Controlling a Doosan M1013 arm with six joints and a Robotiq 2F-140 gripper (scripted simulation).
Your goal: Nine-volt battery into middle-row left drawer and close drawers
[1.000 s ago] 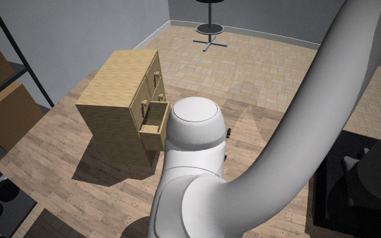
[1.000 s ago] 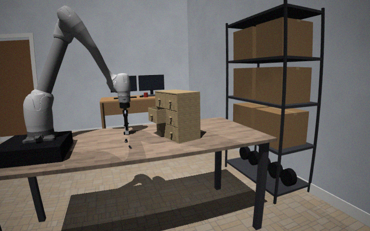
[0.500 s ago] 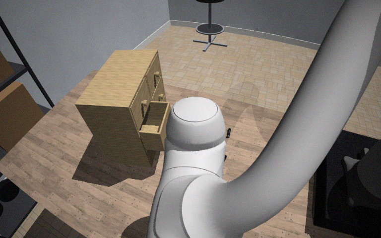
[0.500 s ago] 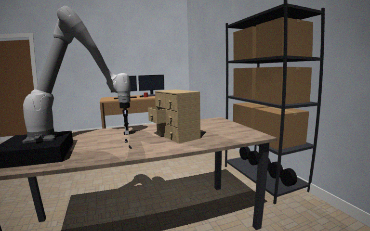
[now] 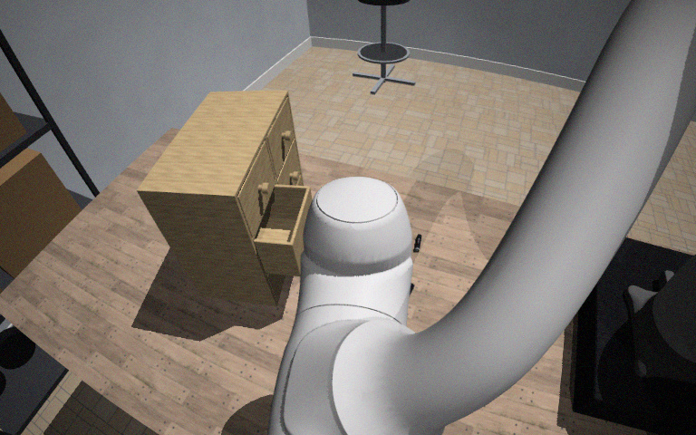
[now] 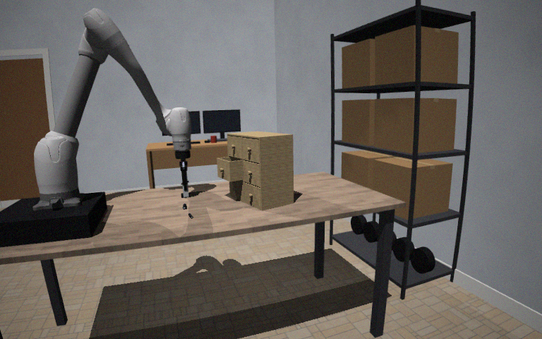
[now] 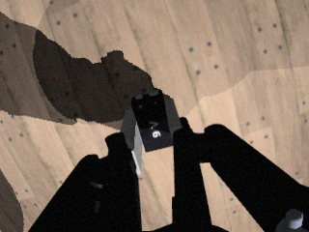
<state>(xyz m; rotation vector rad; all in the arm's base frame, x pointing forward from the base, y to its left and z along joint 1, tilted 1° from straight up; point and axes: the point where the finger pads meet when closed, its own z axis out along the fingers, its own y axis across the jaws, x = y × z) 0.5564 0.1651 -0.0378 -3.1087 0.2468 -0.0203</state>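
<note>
Now: hand 40 mm past the black cylindrical battery, 190 mm to the left of it and 30 mm above it. Also, from my hand: black nine-volt battery: 10 mm ahead, 30 mm below.
</note>
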